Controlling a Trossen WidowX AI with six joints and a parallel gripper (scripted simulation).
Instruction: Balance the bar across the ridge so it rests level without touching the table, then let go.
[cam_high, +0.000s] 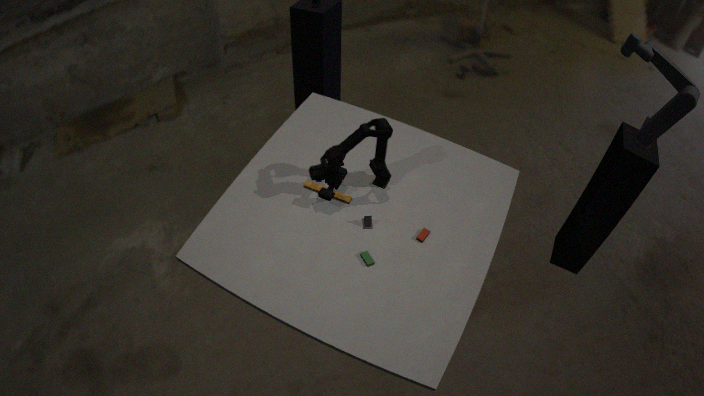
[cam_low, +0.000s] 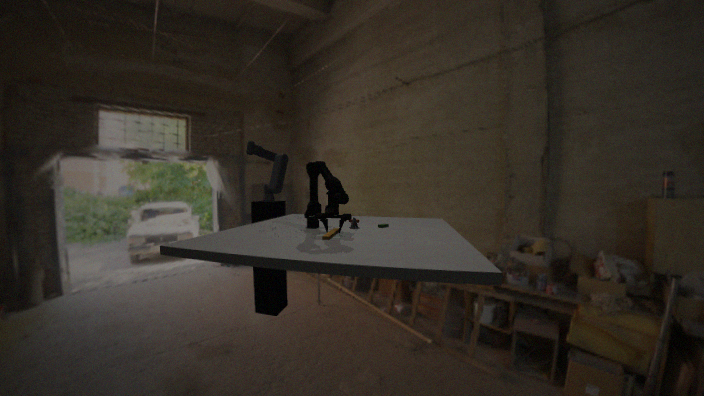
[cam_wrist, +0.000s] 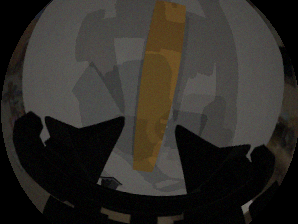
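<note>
The bar lies 3 cm to the right of my gripper tip. From my gripper tip the other things lie so: green block 24 cm ahead, 29 cm to the left; orange-red block 2 cm ahead, 46 cm to the left.
</note>
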